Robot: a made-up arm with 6 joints. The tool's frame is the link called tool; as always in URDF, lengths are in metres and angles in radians. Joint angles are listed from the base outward.
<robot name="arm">
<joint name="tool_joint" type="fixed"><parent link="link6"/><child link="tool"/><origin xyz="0 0 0"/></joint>
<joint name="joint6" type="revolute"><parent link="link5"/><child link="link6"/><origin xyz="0 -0.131 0" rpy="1.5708 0 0"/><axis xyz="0 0 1"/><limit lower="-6.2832" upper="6.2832"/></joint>
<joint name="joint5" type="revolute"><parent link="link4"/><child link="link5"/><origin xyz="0 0 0" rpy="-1.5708 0 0"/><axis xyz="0 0 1"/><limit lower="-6.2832" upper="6.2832"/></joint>
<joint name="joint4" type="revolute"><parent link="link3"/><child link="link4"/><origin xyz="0 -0.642 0" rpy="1.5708 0 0"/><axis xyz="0 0 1"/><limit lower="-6.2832" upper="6.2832"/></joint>
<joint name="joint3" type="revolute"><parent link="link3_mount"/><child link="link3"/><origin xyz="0 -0.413 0"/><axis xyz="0 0 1"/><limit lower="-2.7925" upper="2.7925"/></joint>
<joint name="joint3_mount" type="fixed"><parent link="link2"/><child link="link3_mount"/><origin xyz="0 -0.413 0"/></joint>
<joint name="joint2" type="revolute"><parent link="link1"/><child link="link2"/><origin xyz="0 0.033 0" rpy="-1.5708 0 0"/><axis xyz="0 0 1"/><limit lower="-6.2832" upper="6.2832"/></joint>
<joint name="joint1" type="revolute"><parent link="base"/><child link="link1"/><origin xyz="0 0 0.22"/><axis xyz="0 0 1"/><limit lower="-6.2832" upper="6.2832"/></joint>
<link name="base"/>
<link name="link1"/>
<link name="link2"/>
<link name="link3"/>
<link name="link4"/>
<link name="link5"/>
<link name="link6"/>
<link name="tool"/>
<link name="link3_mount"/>
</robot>
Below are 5 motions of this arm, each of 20 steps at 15 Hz.
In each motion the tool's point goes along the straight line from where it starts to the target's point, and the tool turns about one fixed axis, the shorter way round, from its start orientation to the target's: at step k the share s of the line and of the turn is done. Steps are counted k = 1, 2, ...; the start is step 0. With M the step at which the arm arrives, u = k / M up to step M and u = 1 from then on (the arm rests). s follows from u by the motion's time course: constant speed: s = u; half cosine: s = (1 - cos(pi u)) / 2; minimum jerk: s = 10 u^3 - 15 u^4 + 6 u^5.
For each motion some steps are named. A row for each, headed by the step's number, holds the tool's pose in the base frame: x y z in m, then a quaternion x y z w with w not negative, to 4 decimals.
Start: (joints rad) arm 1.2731 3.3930 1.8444 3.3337 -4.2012 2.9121
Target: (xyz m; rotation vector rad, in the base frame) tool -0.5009 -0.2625 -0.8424 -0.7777 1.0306 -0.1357
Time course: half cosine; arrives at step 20
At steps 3, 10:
3: -0.2487 -0.6998 -0.4122 -0.7080 0.6970 -0.0766 0.0839
10: -0.3675 -0.4937 -0.6149 -0.5970 0.6517 -0.0770 0.4616

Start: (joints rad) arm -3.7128 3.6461 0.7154 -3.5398 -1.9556 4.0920
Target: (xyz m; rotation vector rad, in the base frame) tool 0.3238 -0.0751 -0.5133 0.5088 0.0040 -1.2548
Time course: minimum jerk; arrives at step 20
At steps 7, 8, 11, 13, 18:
7: 0.7218 -0.4198 -0.5810 -0.0311 -0.1152 -0.9068 0.4043
8: 0.6790 -0.3827 -0.5737 -0.0012 -0.1039 -0.8850 0.4539
11: 0.5355 -0.2585 -0.5493 0.0980 -0.0630 -0.7870 0.6058
13: 0.4462 -0.1811 -0.5341 0.1579 -0.0360 -0.7081 0.6873
18: 0.3283 -0.0790 -0.5141 0.2327 0.0005 -0.5856 0.7765

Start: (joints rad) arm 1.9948 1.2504 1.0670 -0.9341 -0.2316 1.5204
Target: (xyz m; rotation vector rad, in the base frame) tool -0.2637 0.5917 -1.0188 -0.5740 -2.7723 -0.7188
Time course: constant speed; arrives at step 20
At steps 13, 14, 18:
13: -0.3856 0.8105 -0.6725 0.1005 -0.9261 -0.3588 0.0598
14: -0.3682 0.7793 -0.7220 0.0582 -0.9345 -0.3445 0.0675
18: -0.2985 0.6542 -0.9199 -0.1115 -0.9485 -0.2804 0.0967

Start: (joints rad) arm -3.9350 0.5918 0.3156 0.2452 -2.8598 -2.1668
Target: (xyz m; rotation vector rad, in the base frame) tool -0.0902 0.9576 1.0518 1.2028 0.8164 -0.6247
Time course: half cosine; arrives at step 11
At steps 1, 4, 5, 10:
1: -0.5999 0.5934 1.2472 0.5626 0.6072 0.0068 0.5611
4: -0.4584 0.6945 1.1929 0.5657 0.5489 -0.0750 0.6109
5: -0.3873 0.7453 1.1657 0.5645 0.5170 -0.1157 0.6330
10: -0.1007 0.9501 1.0558 0.5420 0.3727 -0.2751 0.7012

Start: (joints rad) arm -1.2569 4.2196 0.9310 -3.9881 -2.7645 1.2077
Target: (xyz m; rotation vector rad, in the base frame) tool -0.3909 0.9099 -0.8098 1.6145 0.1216 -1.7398
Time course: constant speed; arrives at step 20
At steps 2, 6, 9, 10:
2: -0.3711 1.1047 -0.0100 0.2022 0.7031 -0.6604 0.1692
6: -0.3755 1.0614 -0.1877 0.3217 0.5853 -0.7076 0.2309
9: -0.3788 1.0289 -0.3210 0.4043 0.4835 -0.7272 0.2720
10: -0.3799 1.0181 -0.3654 0.4302 0.4474 -0.7306 0.2846

